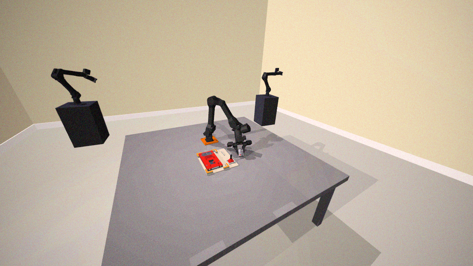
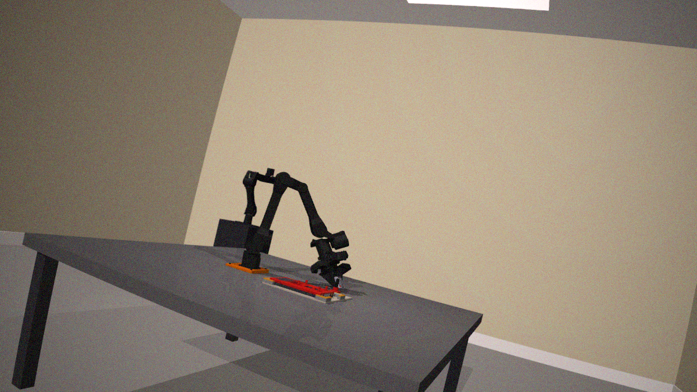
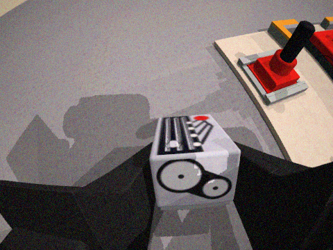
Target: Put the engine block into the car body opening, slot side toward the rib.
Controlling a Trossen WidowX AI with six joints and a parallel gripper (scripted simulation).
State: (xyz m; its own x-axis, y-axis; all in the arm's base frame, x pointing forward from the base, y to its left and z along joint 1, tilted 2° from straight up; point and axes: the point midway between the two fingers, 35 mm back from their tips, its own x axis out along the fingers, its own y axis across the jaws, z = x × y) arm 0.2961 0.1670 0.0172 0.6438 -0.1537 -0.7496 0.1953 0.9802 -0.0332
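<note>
The engine block lies 1 cm behind my gripper tip, 1 cm to the left of it and 1 cm above it.
</note>
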